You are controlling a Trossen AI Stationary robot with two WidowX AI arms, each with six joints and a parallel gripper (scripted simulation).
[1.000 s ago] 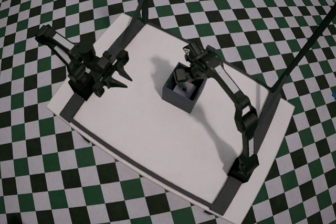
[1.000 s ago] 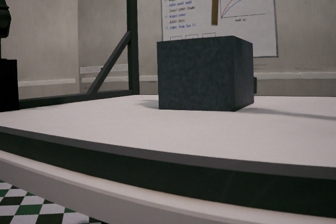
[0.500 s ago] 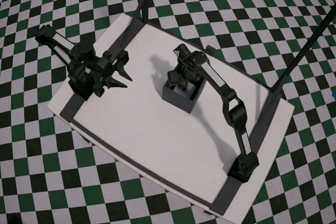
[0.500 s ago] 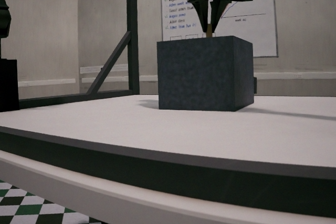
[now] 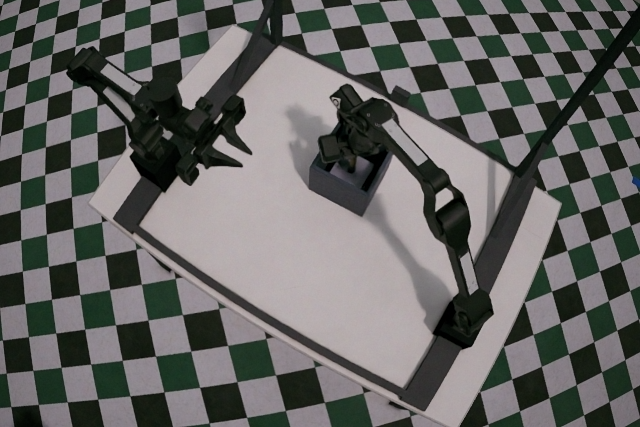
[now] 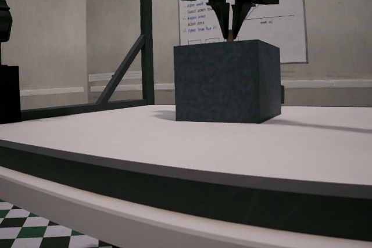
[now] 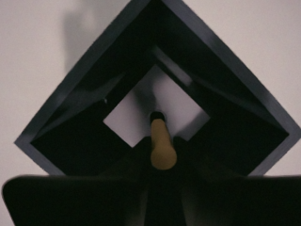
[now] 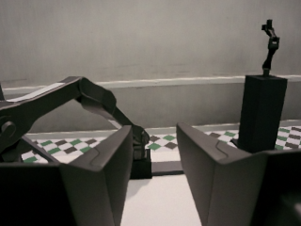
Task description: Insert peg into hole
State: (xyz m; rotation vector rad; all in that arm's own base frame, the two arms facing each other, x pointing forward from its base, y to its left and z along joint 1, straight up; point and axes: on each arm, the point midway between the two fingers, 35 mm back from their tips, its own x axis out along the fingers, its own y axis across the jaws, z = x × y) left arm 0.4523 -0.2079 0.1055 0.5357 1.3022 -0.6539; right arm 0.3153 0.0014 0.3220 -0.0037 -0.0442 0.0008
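Right now the tan peg is 60 mm below my left hand. From my left hand the other things lie so: dark border strip 440 mm ahead, 180 mm below, 20 mm to the right; pale plate 140 mm below.
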